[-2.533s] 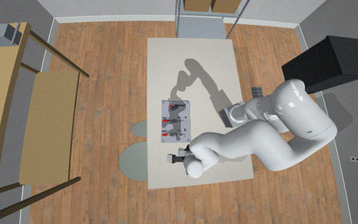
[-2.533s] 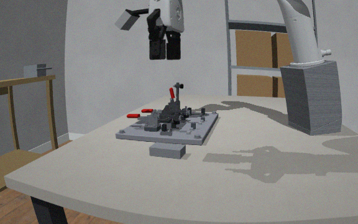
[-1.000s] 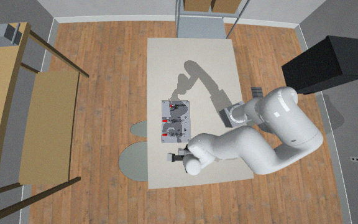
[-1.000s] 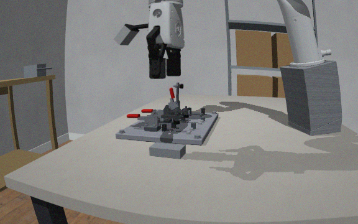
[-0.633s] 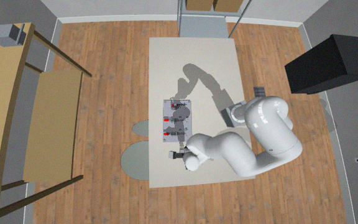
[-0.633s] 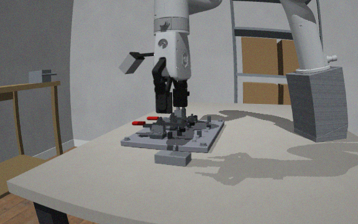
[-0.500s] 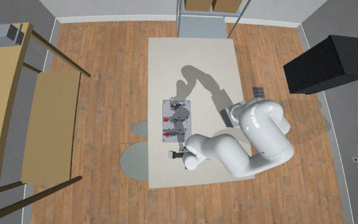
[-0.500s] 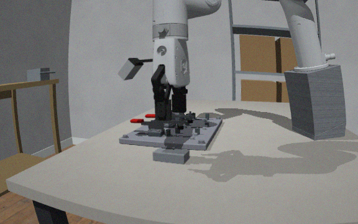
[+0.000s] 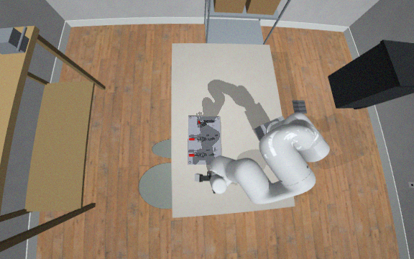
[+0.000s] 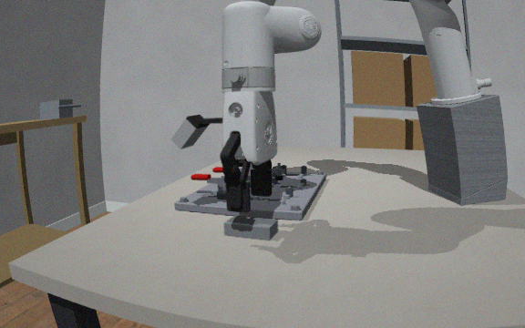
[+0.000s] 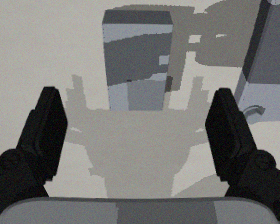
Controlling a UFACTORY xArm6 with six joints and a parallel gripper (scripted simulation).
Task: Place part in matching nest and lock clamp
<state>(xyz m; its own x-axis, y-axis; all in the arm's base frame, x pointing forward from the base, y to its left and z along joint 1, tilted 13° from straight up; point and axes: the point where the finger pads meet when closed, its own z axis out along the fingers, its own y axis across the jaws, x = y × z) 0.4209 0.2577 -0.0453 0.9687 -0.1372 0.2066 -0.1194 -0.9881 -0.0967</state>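
The grey block part is 5 cm below my hand. Round my hand: grey fixture plate 4 cm ahead, 26 cm to the right, 5 cm below.
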